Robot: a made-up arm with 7 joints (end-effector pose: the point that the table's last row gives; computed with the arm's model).
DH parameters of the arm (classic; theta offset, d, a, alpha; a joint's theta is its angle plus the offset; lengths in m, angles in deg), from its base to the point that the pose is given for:
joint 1: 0 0.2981 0 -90
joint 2: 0 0 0 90
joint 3: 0 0.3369 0.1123 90
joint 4: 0 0 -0.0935 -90
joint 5: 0 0.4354 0 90
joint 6: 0 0 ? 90
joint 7: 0 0 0 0
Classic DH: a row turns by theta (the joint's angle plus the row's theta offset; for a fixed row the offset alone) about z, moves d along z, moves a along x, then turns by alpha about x.
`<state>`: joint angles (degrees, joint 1 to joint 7).
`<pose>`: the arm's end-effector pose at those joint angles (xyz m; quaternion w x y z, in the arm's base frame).
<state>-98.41 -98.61 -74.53 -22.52 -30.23 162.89 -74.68</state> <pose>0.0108 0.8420 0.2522 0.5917 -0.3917 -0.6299 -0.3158</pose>
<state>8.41 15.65 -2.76 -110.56 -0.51 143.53 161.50</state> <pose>0.6943 0.0725 0.4395 0.1487 -0.2117 0.9656 -0.0262</pose>
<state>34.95 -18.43 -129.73 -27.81 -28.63 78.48 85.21</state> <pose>-0.2436 -0.4371 1.0354 0.1274 -0.1771 -0.9313 0.2918</pose>
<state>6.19 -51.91 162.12 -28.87 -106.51 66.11 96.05</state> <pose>-0.8278 0.0308 0.6243 0.5654 -0.5387 -0.1269 -0.6115</pose>
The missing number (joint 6, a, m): 0.097
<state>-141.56 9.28 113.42 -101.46 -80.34 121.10 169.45</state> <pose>0.5430 -0.2945 0.6759 0.0206 0.0810 -0.8128 0.5765</pose>
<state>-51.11 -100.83 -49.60 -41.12 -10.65 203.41 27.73</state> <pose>-0.6172 0.4948 0.3194 0.4234 -0.6780 0.0586 0.5980</pose>
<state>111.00 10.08 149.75 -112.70 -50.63 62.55 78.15</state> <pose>-0.1487 -0.5655 0.5813 0.3228 -0.0135 -0.8641 -0.3859</pose>
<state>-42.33 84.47 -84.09 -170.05 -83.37 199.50 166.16</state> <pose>-0.2067 -0.1818 0.1750 0.4923 -0.1459 -0.8352 -0.1969</pose>
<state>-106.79 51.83 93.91 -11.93 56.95 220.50 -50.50</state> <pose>-0.1160 -0.6008 0.7032 0.0986 -0.2085 -0.6501 0.7240</pose>
